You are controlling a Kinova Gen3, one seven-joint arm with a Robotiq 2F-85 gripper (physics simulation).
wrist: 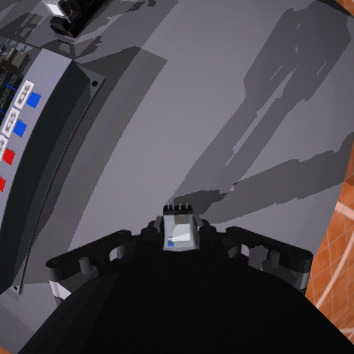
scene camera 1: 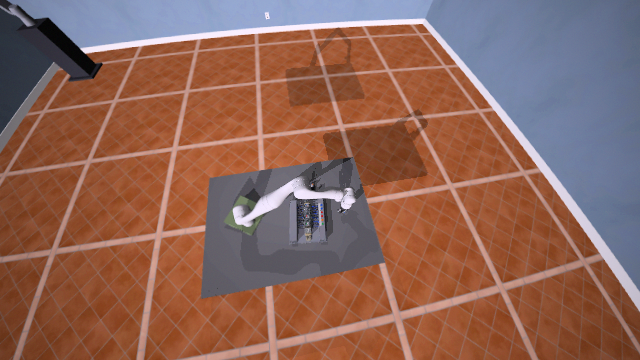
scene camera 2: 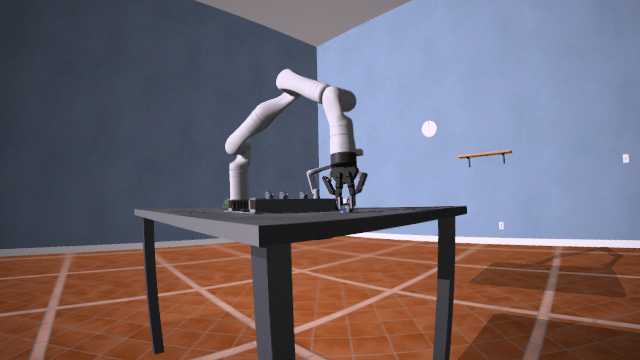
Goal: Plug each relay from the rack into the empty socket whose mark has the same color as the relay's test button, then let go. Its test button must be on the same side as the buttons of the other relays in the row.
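Places are measured from the arm's base along level axes (x left, y back, z up), in millimetres.
Pixels of known places: gripper, fingertip midpoint: [wrist: 177,224] [scene camera 1: 343,210] [scene camera 2: 346,209].
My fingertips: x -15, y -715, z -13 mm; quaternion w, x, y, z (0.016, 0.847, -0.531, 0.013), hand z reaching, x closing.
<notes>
Ahead of a thing's pixels: the offset from my fingertips to its top centre. "*": to the spot under its first point. Level surfaces: height alone.
My gripper [scene camera 1: 343,210] [scene camera 2: 346,205] [wrist: 177,224] is shut on a relay @[dx +2, dy +1, dz +12 mm] [wrist: 180,235] with a clear housing. Its blue test button @[* dx -17, dy +0, dz +12 mm] [wrist: 171,244] is at the lower left of its top in the wrist view, and its pins point away from the gripper. The fingertips are very low over the table, beside the socket panel [scene camera 2: 295,205] [wrist: 60,105]; contact with the table cannot be told. In the wrist view, K16 has a blue mark @[dx +54, dy +167, dz +34 mm] [wrist: 34,99], K15 has a blue mark @[dx +26, dy +170, dz +34 mm] [wrist: 20,128], and red marks follow. Part of the rack @[* dx +161, dy +207, dz +6 mm] [wrist: 75,21] with a white-topped relay @[* dx +157, dy +219, dz +28 mm] [wrist: 54,7] shows at the upper left.
The panel's long end rail @[* dx -72, dy +388, dz +34 mm] [scene camera 1: 293,225] lies toward the arm's base, which stands on a green plate [scene camera 1: 247,230]. Several relays, one of them here @[dx -22, dy +280, dz +61 mm] [scene camera 2: 284,195], rise above the panel. The grey table @[dz -9 mm] [scene camera 1: 225,280] ends a short way beyond the gripper.
</notes>
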